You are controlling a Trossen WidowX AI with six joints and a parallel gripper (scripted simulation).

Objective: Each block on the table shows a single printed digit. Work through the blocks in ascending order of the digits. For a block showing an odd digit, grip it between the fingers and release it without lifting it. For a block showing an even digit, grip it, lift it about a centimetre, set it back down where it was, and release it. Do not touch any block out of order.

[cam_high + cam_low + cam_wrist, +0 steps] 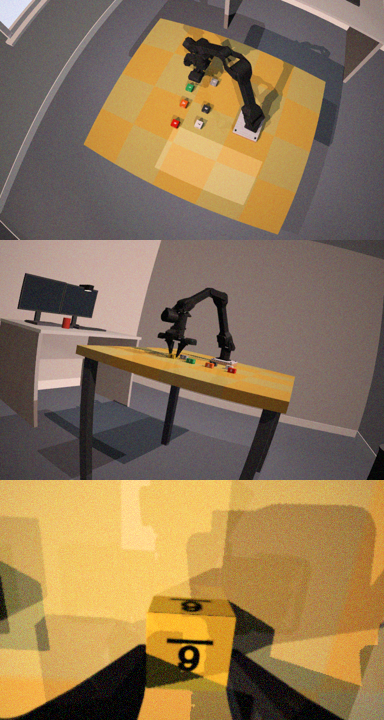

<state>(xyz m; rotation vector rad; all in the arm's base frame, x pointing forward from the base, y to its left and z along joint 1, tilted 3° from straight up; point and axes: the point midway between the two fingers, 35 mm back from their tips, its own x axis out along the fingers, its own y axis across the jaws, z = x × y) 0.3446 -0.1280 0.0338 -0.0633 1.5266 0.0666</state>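
Now: gripper tip 12 cm past the white block and 25 cm to the right of it. From my gripper tip the other things lie so: green block (1 cm ahead, 10 cm to the left); then yellow block (1 cm ahead); then grey block (8 cm behind, 2 cm to the left).
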